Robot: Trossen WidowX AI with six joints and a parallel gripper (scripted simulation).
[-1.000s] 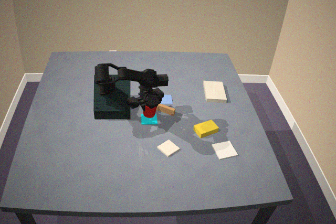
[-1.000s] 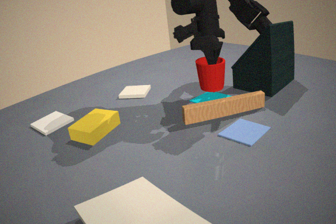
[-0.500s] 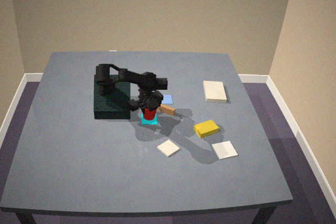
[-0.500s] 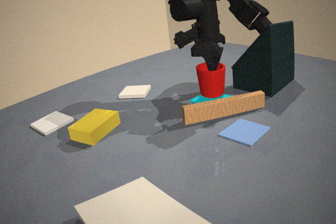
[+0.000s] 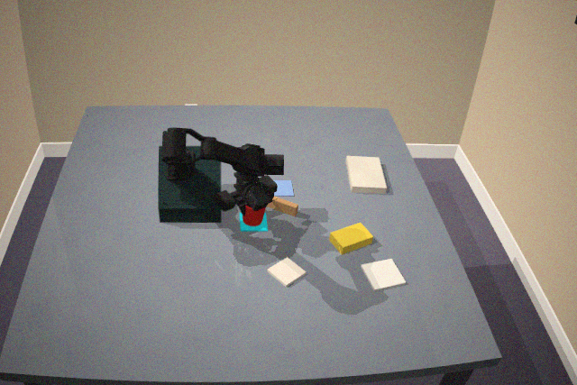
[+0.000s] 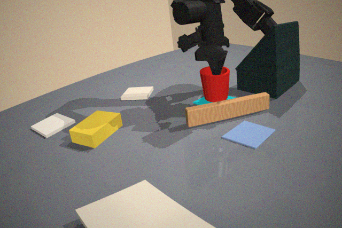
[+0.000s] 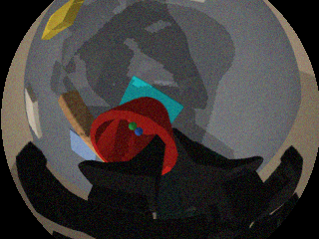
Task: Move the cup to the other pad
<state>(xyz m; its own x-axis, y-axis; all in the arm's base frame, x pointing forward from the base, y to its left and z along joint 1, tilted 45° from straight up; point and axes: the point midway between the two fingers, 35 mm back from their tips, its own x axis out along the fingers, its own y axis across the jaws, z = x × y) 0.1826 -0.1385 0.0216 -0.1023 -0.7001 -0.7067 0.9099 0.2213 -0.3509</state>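
The red cup is 30 mm ahead of my gripper tip and 10 mm to the left of it. Also, from my gripper tip: light blue pad 140 mm ahead, 170 mm to the left, 50 mm below; yellow block 300 mm ahead, 110 mm to the right, 30 mm below; wooden bar 90 mm ahead, 90 mm to the left, 40 mm below.
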